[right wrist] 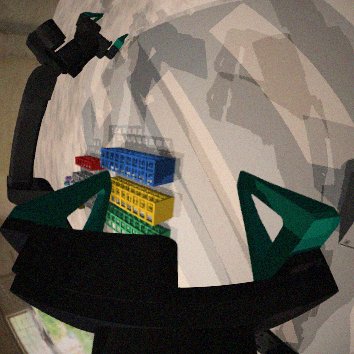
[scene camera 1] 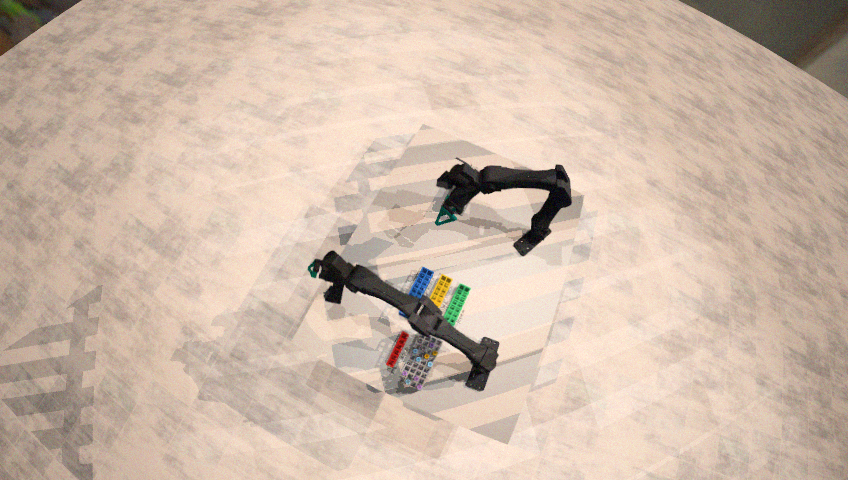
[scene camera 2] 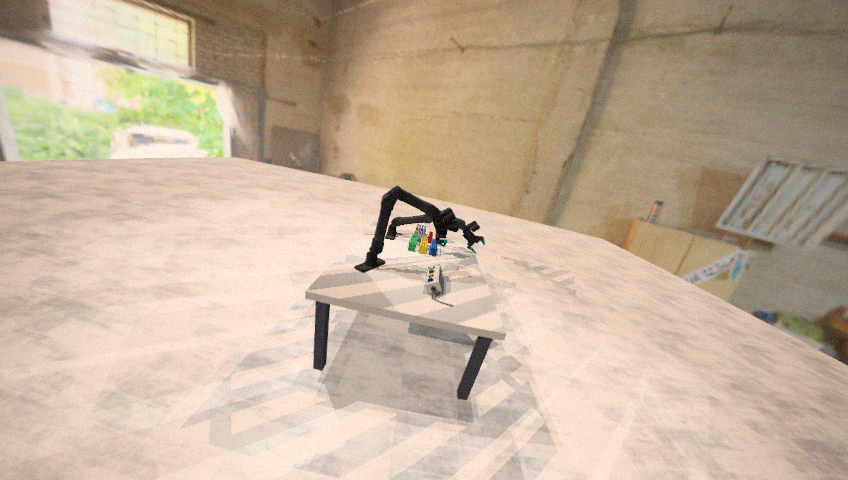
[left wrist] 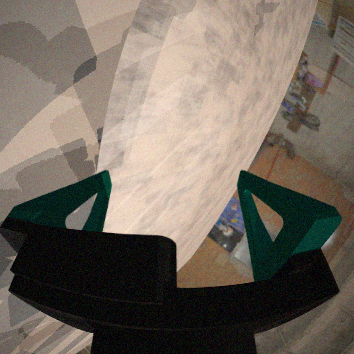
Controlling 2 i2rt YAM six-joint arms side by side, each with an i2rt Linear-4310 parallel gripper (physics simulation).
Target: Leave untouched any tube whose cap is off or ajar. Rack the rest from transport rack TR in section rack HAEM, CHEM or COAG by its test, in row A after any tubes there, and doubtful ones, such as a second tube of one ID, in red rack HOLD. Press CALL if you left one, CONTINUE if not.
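Frame: origin at the left arm's base, x back, y right, z up, level; centimetres.
Seen in the pictures: left gripper, fingertip midpoint: (right wrist: 114, 24) (scene camera 1: 318, 270) (scene camera 2: 480, 249) (left wrist: 173, 176); right gripper, fingertip midpoint: (right wrist: 173, 177) (scene camera 1: 438, 219) (scene camera 2: 444, 239); left arm's base, link origin: (scene camera 1: 483, 363) (scene camera 2: 391, 235); right arm's base, link origin: (right wrist: 279, 352) (scene camera 1: 532, 238) (scene camera 2: 370, 265).
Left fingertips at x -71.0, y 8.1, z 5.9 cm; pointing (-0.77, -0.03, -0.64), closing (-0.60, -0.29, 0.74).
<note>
Pixels of each thing's top centre, then the offset from my left fingertips to it. "spot": a spot on its surface instead. Level surfaces: height alone.
- grey transport rack, top centre: (right wrist: 82, 190) (scene camera 1: 420, 360) dx +48.2, dy -15.8, dz -0.2 cm
- button box, surface spot: (scene camera 2: 432, 279) spot: dx +41.8, dy +66.5, dz +1.3 cm
- table, surface height: dz -5.9 cm
- dark box, surface spot: (right wrist: 347, 215) spot: dx +39.4, dy +47.9, dz -1.7 cm
The grey transport rack (scene camera 1: 410, 364) (right wrist: 90, 176) holds several tubes with purple, light blue and yellow caps; labels and cap seating are too small to read. Red rack HOLD (scene camera 1: 396, 349) (right wrist: 88, 162) stands beside it. Blue (scene camera 1: 421, 284) (right wrist: 165, 170), yellow (scene camera 1: 441, 287) (right wrist: 162, 208) and green (scene camera 1: 458, 302) (right wrist: 135, 226) section racks stand in a row, partly hidden by the left arm or right finger; their lettering is unreadable. My left gripper (scene camera 1: 312, 269) (left wrist: 173, 176) is open and empty, beyond the racks. My right gripper (scene camera 1: 445, 215) (right wrist: 173, 177) is open and empty, high above the table.
A button box (scene camera 2: 433, 279) with coloured buttons and a cable stands on the table (scene camera 2: 357, 300) in scene camera 2. The left arm (scene camera 1: 386, 295) stretches over the racks in scene camera 1. Part of a dark box (right wrist: 347, 215) shows at the right wrist view's right edge.
</note>
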